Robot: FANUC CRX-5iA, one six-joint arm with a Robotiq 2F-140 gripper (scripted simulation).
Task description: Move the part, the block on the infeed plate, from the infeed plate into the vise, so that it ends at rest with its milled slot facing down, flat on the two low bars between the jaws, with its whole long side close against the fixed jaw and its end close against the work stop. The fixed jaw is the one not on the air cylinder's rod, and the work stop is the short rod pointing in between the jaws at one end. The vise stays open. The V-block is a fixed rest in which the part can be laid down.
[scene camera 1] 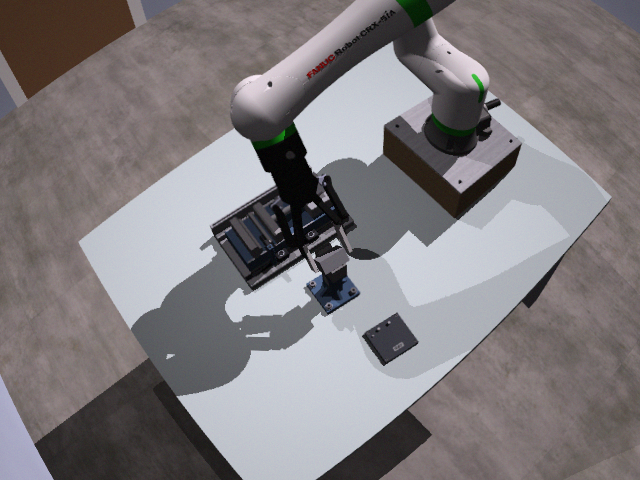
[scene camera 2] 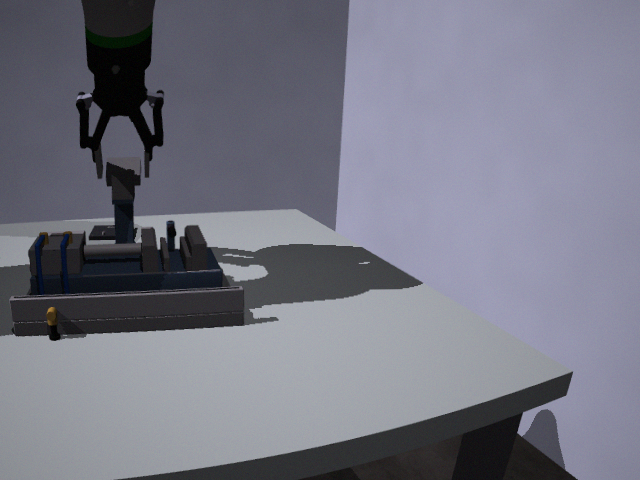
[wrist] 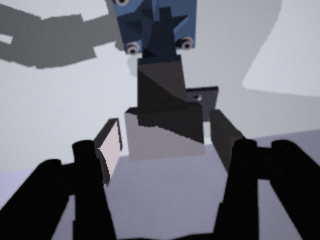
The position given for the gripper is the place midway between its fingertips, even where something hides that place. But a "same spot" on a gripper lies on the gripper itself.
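Scene:
The gripper is visible in scene camera 1 and scene camera 2, and it appears in the wrist view (165, 129) too. On the gripper, (scene camera 1: 277, 207) and (scene camera 2: 156, 92) are the same spot.

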